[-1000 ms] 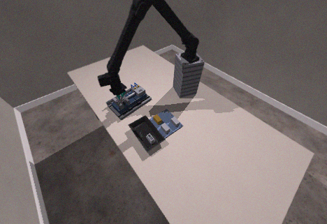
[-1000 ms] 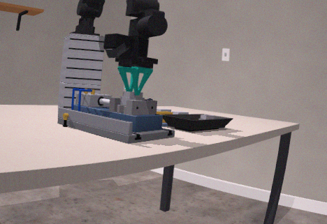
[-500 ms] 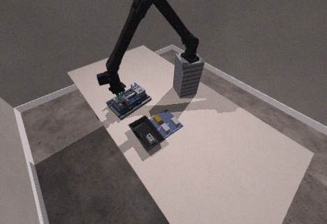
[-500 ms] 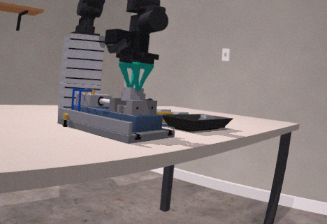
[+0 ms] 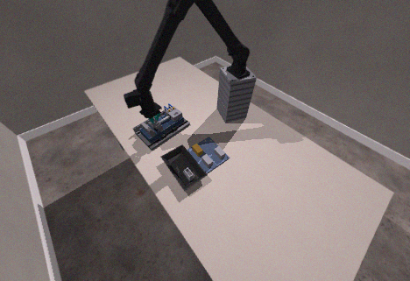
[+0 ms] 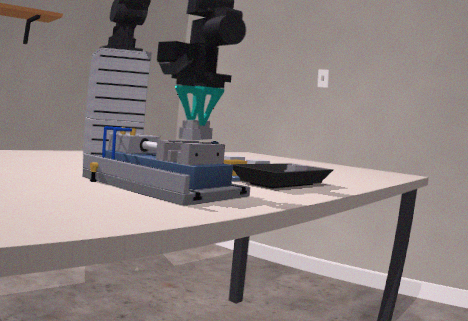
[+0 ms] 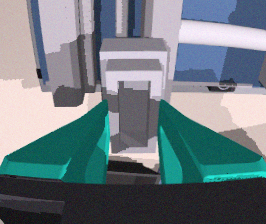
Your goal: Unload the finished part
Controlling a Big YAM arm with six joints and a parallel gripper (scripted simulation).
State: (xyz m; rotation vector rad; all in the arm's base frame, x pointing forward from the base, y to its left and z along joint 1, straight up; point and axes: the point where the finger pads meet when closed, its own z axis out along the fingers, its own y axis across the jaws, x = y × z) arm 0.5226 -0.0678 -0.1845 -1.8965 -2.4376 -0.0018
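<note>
Now: the yellow block 14 cm behind my hand, 23 cm to the left of it and 11 cm below it. From my hand the other things lie so: blue fixture plate (19 cm behind, 28 cm to the left, 13 cm below).
</note>
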